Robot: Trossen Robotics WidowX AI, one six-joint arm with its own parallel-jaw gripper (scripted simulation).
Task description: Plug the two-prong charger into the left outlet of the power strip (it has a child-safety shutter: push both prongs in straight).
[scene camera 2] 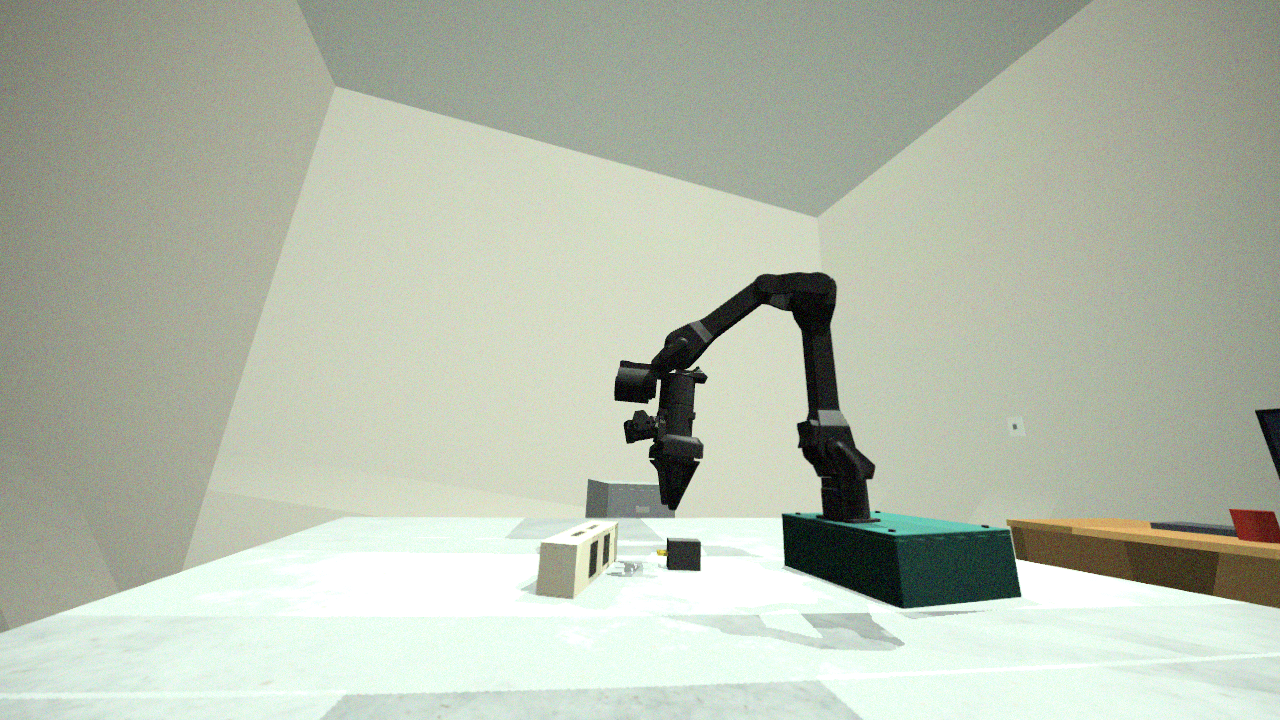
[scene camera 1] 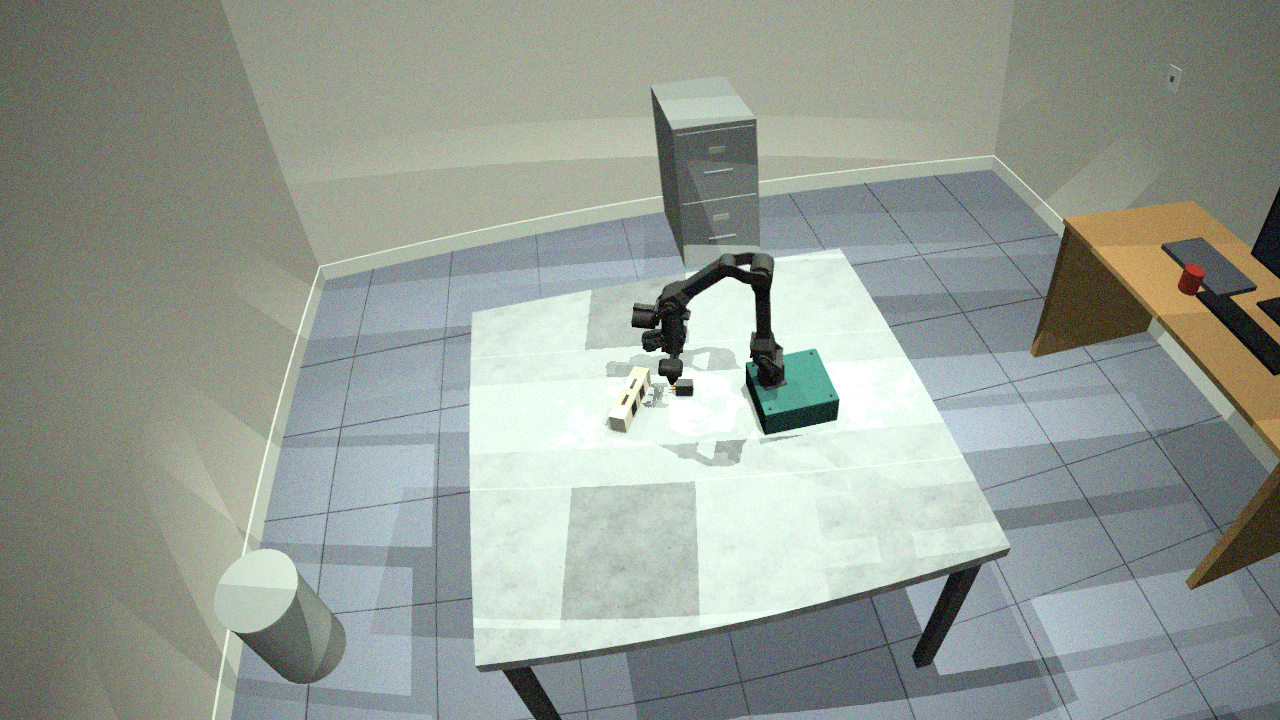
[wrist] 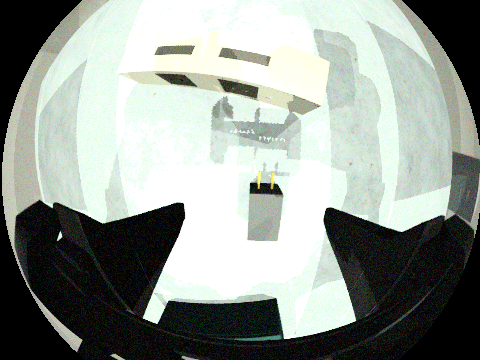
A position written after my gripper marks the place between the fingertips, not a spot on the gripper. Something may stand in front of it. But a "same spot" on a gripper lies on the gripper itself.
Labels:
my gripper: scene camera 2; scene camera 1 673, 372; wrist
same spot on my gripper: (wrist: 379, 265) = (scene camera 2: 663, 468)

